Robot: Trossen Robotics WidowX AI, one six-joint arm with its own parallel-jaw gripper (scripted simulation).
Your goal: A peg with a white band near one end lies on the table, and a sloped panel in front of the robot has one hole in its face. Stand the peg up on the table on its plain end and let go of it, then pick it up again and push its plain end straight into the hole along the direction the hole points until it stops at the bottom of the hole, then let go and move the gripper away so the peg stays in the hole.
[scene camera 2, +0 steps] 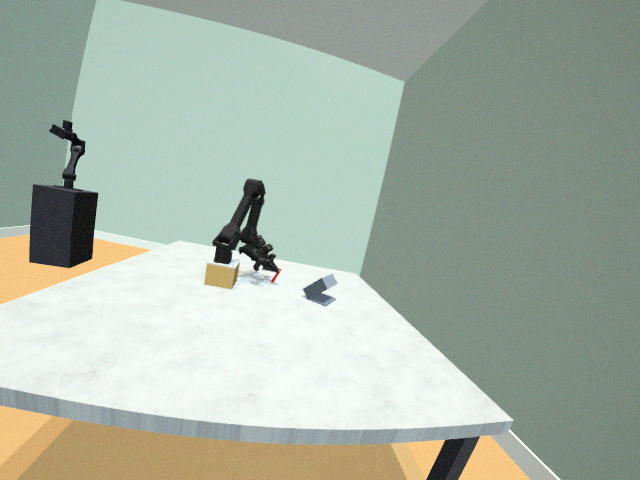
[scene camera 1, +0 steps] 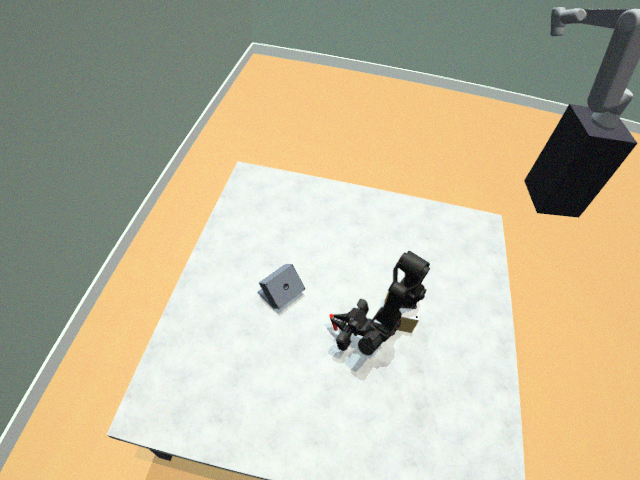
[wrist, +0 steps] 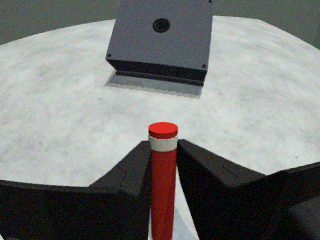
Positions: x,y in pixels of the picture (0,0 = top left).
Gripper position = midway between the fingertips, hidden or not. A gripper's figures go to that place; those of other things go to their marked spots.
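Labels:
A grey sloped panel (scene camera 1: 277,296) stands 1.5 m from the lens, and the gripper (scene camera 1: 331,317) is 1.47 m from the lens.

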